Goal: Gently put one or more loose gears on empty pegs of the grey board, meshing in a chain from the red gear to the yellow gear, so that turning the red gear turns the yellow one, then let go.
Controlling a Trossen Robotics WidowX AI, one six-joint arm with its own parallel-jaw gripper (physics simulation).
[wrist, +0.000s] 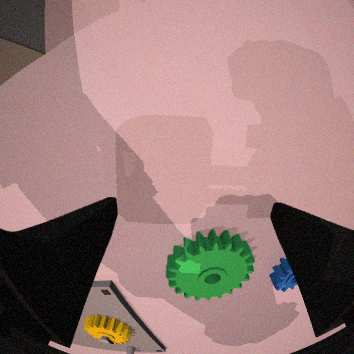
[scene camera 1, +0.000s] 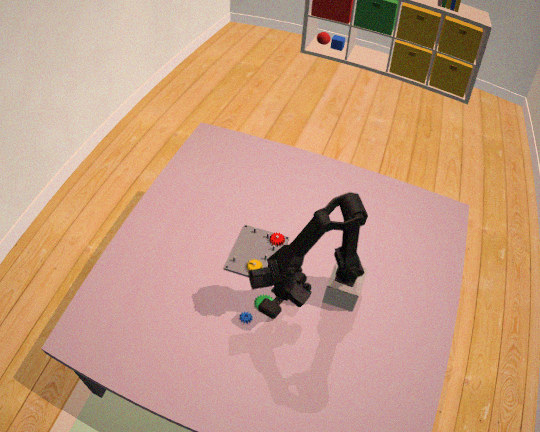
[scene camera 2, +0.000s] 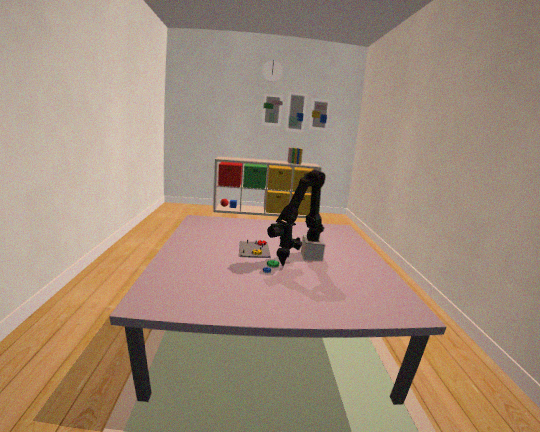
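Where they show: gripper, fingertip midpoint: (wrist: 198, 208) (scene camera 1: 281, 306) (scene camera 2: 284, 262); arm's base, origin of the base link: (scene camera 1: 346, 276) (scene camera 2: 312, 239).
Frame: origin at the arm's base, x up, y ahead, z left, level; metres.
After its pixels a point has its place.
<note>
The green gear (scene camera 1: 261, 301) @(x -0.089, y 0.230, z 0.148 m) (scene camera 2: 272, 263) @(x -0.089, y 0.225, z 0.163 m) (wrist: 230, 282) @(x -0.090, y 0.232, z 0.158 m) lies flat on the table, partly behind a finger in scene camera 1. The smaller blue gear (scene camera 1: 245, 317) @(x -0.089, y 0.251, z 0.226 m) (scene camera 2: 267, 270) @(x -0.092, y 0.250, z 0.239 m) (wrist: 284, 276) @(x -0.091, y 0.245, z 0.208 m) lies beside it, partly behind the right finger in the wrist view. The grey board (scene camera 1: 244, 249) @(x -0.097, y 0.371, z -0.029 m) (scene camera 2: 247, 254) @(x -0.098, y 0.360, z 0.054 m) (wrist: 105, 305) @(x -0.098, y 0.263, z 0.043 m) bears the red gear (scene camera 1: 277, 239) @(x -0.081, y 0.280, z -0.108 m) (scene camera 2: 262, 243), the yellow gear (scene camera 1: 254, 265) (scene camera 2: 257, 252) @(x -0.083, y 0.306, z 0.050 m) (wrist: 107, 329) @(x -0.083, y 0.291, z 0.036 m) and several thin bare pegs. My gripper (scene camera 1: 278, 301) @(x -0.089, y 0.162, z 0.140 m) (scene camera 2: 283, 261) @(x -0.089, y 0.162, z 0.140 m) (wrist: 198, 208) @(x -0.089, y 0.162, z 0.140 m) is open and empty, low over the table next to the green gear.
The arm's grey base block (scene camera 1: 341, 296) @(x -0.038, y -0.008, z 0.056 m) (scene camera 2: 313, 251) @(x -0.051, y -0.001, z 0.057 m) (wrist: 22, 22) @(x -0.081, y 0.031, z 0.058 m) stands on the pink table (scene camera 1: 190, 180) @(x -0.105, y 0.718, z -0.255 m) (scene camera 2: 200, 300) @(x -0.106, y 0.520, z 0.520 m), right of the board in the scene views. The arm arches from it and hides the board's right front part in scene camera 1. A shelf unit (scene camera 1: 304, 37) stands against the far wall.
</note>
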